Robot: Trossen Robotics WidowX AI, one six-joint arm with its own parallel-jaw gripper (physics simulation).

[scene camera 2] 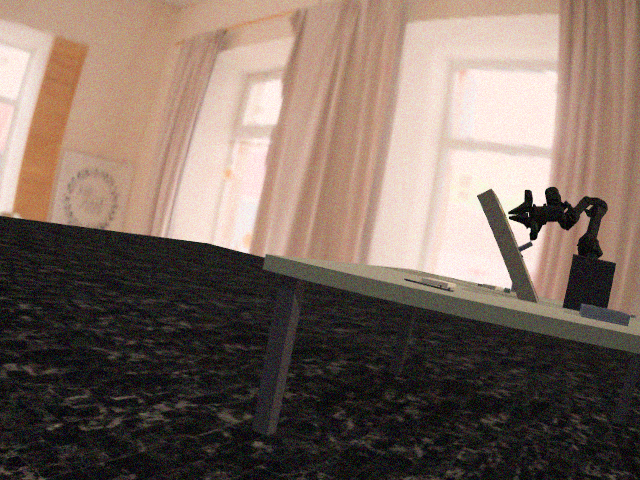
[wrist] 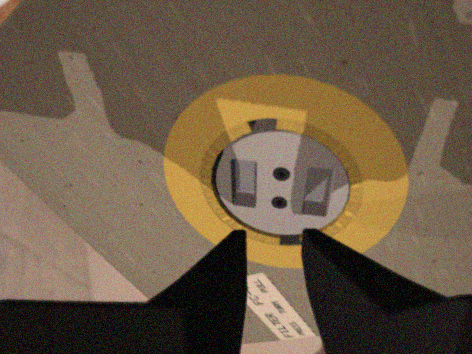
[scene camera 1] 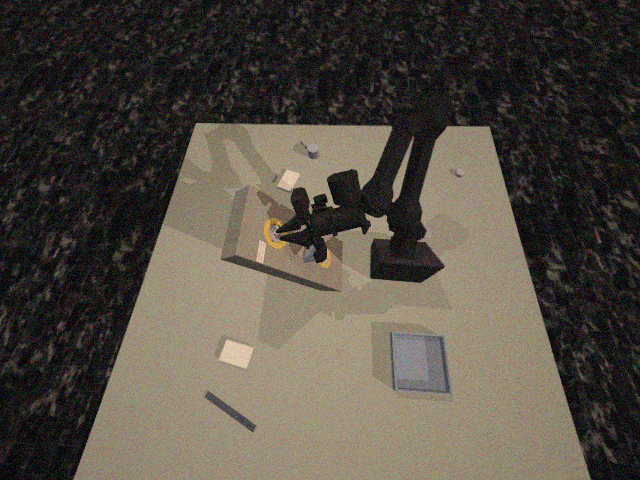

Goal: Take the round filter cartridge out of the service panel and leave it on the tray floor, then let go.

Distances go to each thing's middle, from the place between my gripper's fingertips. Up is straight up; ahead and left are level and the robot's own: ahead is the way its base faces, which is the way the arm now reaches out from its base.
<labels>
My hand is 2 cm short of the white label (wrist: 266,301), 6 cm to the right of it and 2 cm below it. Round my hand: grey tray (scene camera 1: 419,362) 44 cm behind, 21 cm to the left, 27 cm below; round grey filter cartridge (wrist: 278,181) 3 cm ahead, 1 cm to the right, 2 cm below.
</labels>
